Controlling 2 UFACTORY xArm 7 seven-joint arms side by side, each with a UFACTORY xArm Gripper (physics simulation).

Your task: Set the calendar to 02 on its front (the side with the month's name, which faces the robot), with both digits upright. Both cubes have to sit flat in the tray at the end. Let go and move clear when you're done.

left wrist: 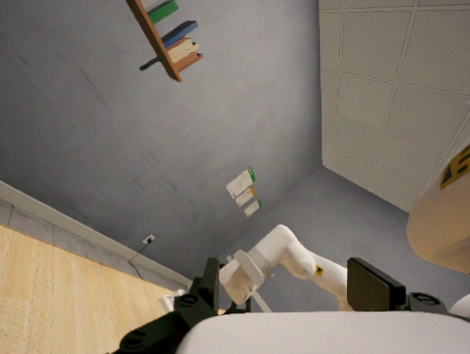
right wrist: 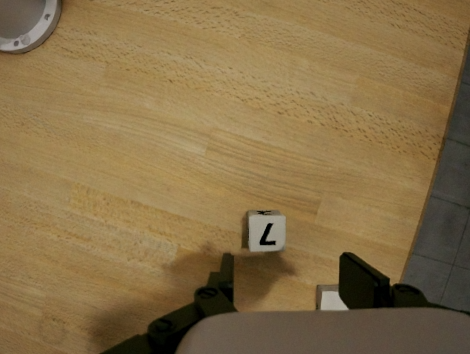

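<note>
A white cube (right wrist: 266,232) lies on the wooden table in the right wrist view. Its top face shows a black 7, upside down in this view, and a narrow side face has a black mark too small to read. My right gripper (right wrist: 286,274) is open and empty, above the table, with the cube beyond its fingertips. A white object with a grey edge (right wrist: 330,299) shows partly beside the right finger; whether it is the other cube or part of the calendar I cannot tell. My left gripper (left wrist: 283,279) is open and empty, facing the walls. The calendar's month name does not show.
The right arm (left wrist: 295,257) shows beyond the left fingers. A round grey-white base (right wrist: 42,30) stands at the top left of the right wrist view. The table edge (right wrist: 429,192) runs down the right side. A shelf (left wrist: 159,47) with books is on the wall.
</note>
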